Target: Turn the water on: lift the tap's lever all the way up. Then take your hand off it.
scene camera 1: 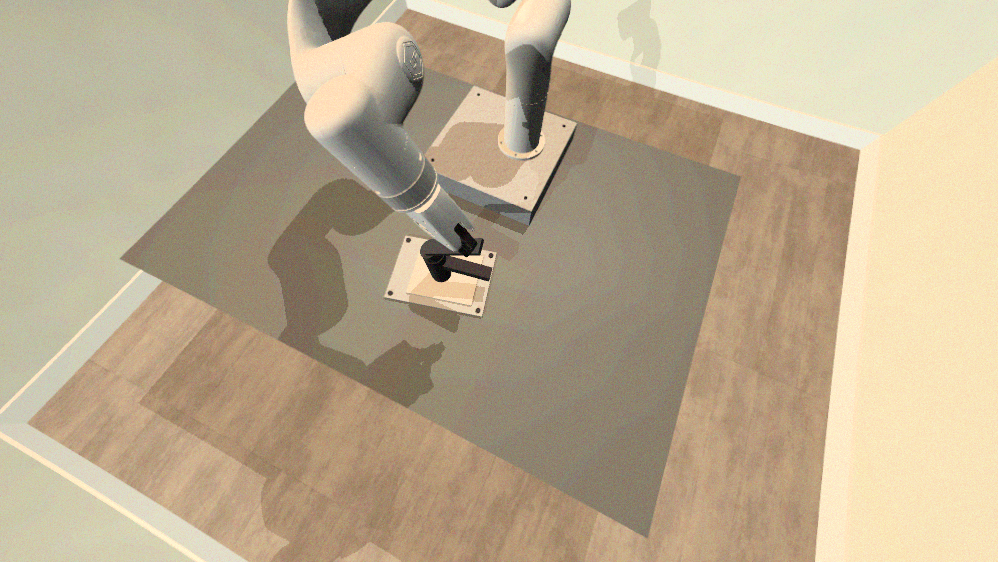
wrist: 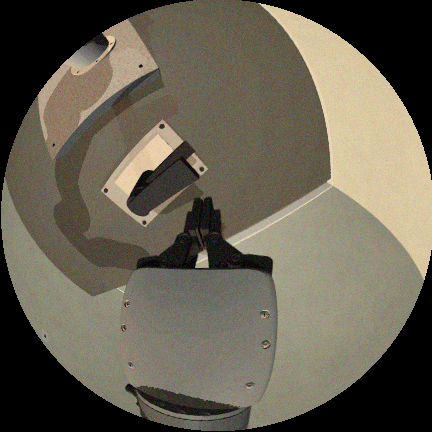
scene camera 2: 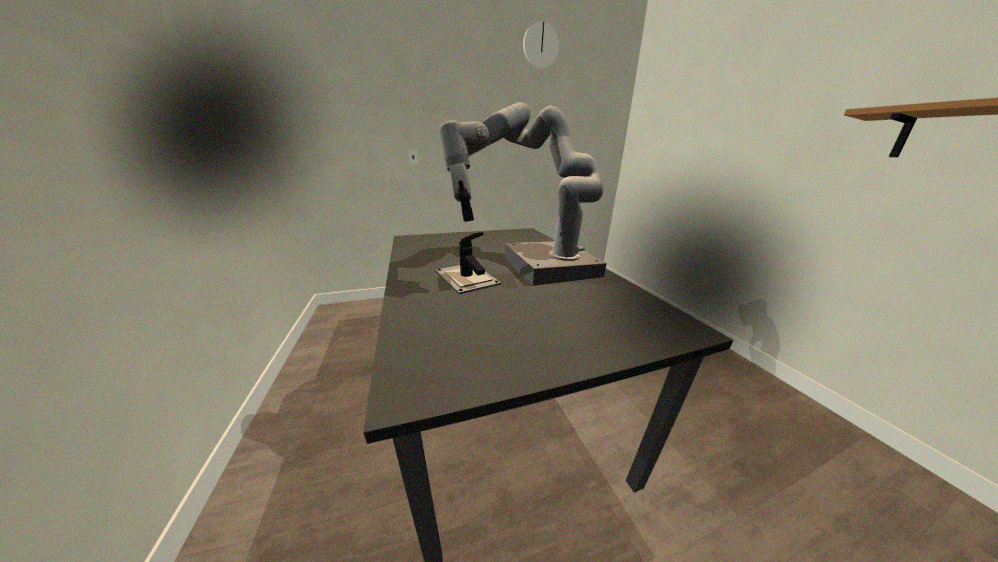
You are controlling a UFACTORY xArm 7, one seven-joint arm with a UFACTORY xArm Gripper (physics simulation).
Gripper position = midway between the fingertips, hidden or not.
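Note:
I can see my gripper (scene camera 2: 469, 220), and it is visible to me in the wrist view (wrist: 205, 207) too. There is a lever (wrist: 179, 174). I also see a pale base plate (scene camera 1: 397, 287), and the plate appears in the wrist view (wrist: 110, 189) as well.

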